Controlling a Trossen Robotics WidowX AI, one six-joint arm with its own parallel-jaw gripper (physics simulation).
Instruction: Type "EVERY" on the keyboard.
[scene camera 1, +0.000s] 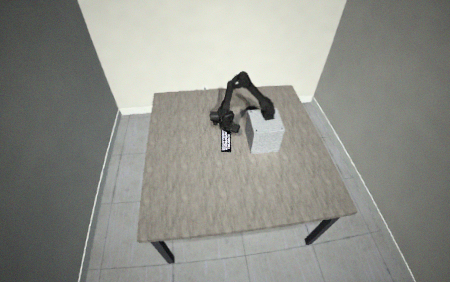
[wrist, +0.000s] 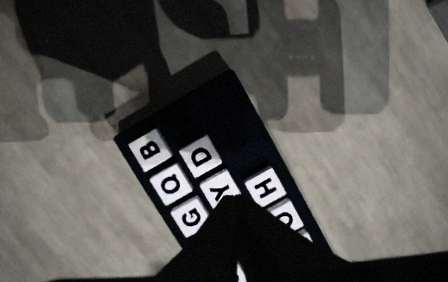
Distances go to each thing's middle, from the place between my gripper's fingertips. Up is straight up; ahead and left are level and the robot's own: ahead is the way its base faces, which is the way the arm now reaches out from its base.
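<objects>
The d key (wrist: 200, 155) is 20 mm to the right of my hand and 30 mm below it. There's the h key (wrist: 264, 186) as well, 10 mm behind my hand, 10 mm to the left of it and 30 mm below it, while the g key (wrist: 190, 215) sits 30 mm ahead of my hand and 30 mm below it. As for the y key (wrist: 215, 187), my hand is 30 mm above it and 10 mm short of it.
</objects>
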